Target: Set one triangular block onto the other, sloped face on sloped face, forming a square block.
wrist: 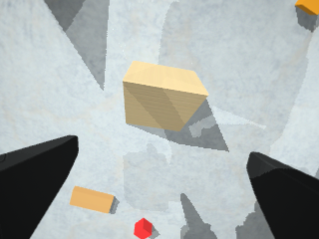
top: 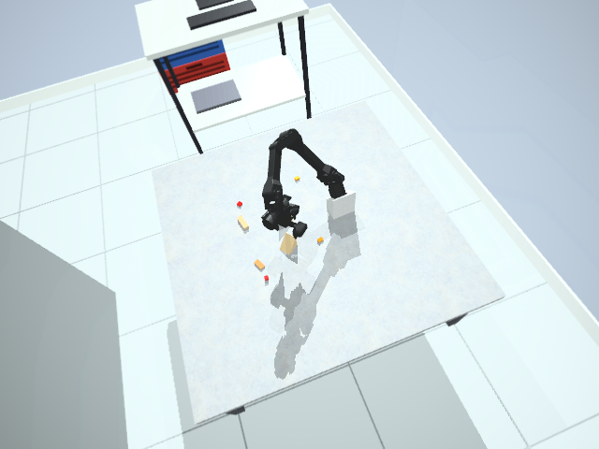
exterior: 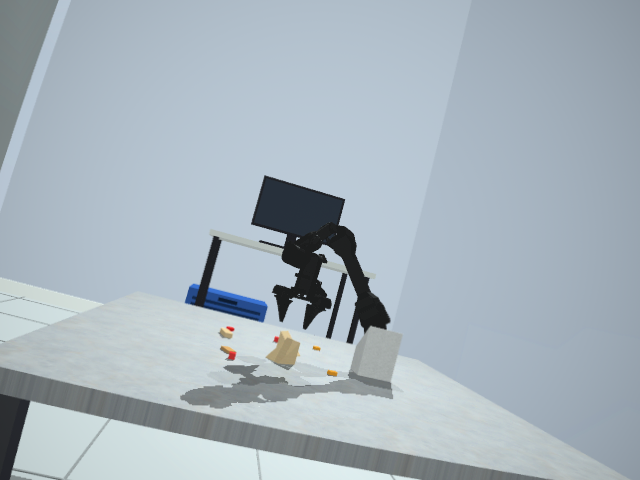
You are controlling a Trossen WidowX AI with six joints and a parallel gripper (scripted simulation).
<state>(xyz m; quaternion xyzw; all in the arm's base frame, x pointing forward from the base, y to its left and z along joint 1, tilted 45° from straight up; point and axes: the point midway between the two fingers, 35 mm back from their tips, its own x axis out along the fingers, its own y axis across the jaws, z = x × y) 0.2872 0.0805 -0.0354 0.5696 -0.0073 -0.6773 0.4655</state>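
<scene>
My gripper tip is now 9 cm above the tan wooden triangular block.
</scene>
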